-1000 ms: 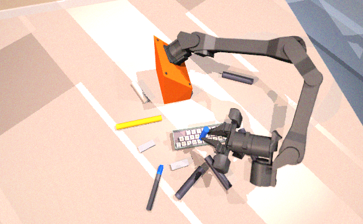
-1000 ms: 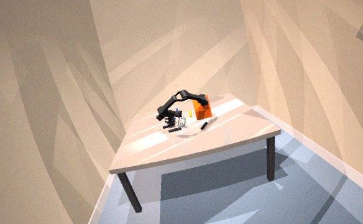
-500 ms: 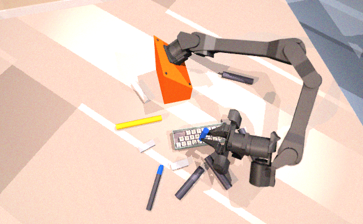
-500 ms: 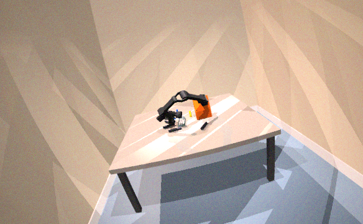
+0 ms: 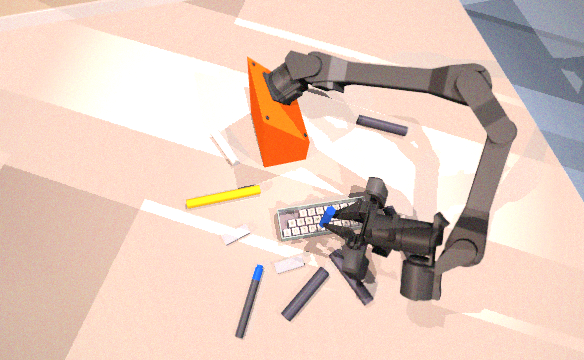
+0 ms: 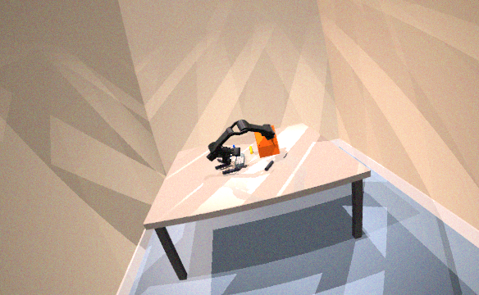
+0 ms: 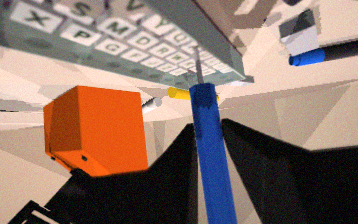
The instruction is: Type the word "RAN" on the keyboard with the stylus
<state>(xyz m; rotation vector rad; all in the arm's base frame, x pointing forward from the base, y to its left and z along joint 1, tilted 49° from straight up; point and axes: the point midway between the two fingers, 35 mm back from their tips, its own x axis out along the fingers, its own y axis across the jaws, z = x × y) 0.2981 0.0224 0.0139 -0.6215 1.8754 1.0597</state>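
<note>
My gripper tip is now 10 mm above the blue stylus. From my gripper tip the other things lie so: grey stylus tip: 50 mm below; blue-capped pen: 170 mm to the right, 60 mm below, 60 mm ahead; yellow pencil: 170 mm to the right, 140 mm behind, 60 mm below.
</note>
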